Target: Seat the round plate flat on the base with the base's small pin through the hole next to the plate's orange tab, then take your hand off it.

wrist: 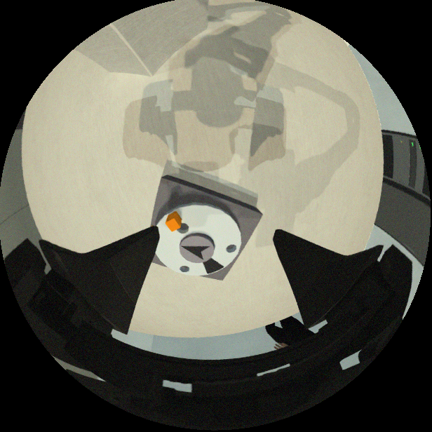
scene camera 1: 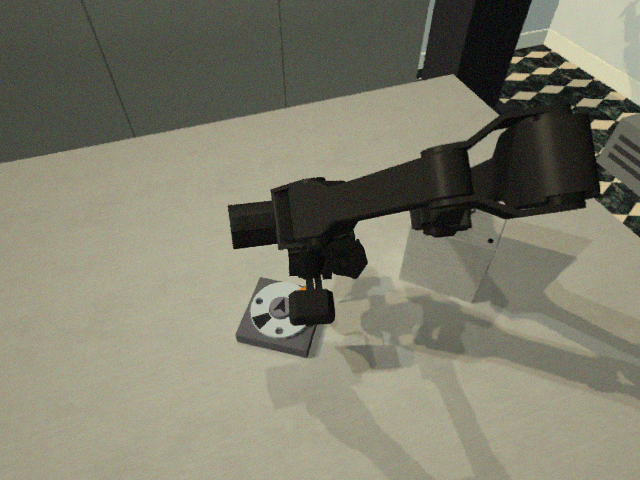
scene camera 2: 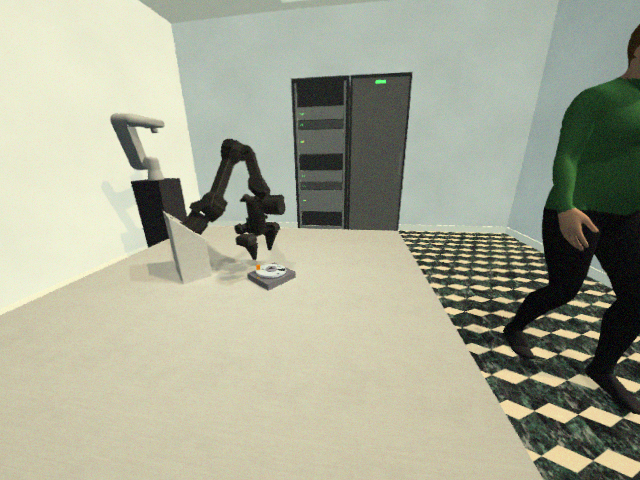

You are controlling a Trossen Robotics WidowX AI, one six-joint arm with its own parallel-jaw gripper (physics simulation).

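Places are measured from the arm's base along level axes (x ahead, y left, z up), in metres.
Pixels of known places: gripper, fingertip midpoint: [scene camera 2: 262,254]; arm's base, link origin: [scene camera 2: 190,229].
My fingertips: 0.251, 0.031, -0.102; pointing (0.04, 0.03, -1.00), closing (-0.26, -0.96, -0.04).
Note:
Ahead of a thing's pixels: the offset from my fingertips to its middle, as dx, dy, dz. Level surfaces: height alone.
The round white plate {+0.040, -0.029, -0.040} [scene camera 1: 273,289] [scene camera 2: 264,273] [wrist: 218,220] lies on the dark square base {+0.040, -0.030, -0.059} [scene camera 1: 289,345] [scene camera 2: 268,283] [wrist: 246,213], about centred, with the base's round boss and arrow showing in its middle. Its orange tab {-0.004, -0.040, -0.033} [scene camera 1: 302,288] [scene camera 2: 258,267] [wrist: 173,221] stands up beside a dark hole [wrist: 183,228]. The small pin cannot be made out in any hole, and whether the plate is fully flat is unclear. My gripper [scene camera 2: 262,253] [wrist: 217,234] is open and empty above the base. One finger hides the plate's right side in the scene camera 1 view.
A pale slanted block [scene camera 1: 447,263] [scene camera 2: 188,253] stands on the table {dz -0.079} [scene camera 1: 129,258] [scene camera 2: 232,372] near the arm's base. A person in green [scene camera 2: 599,155] is on the floor right of the table. A dark cabinet [scene camera 2: 379,155] stands behind.

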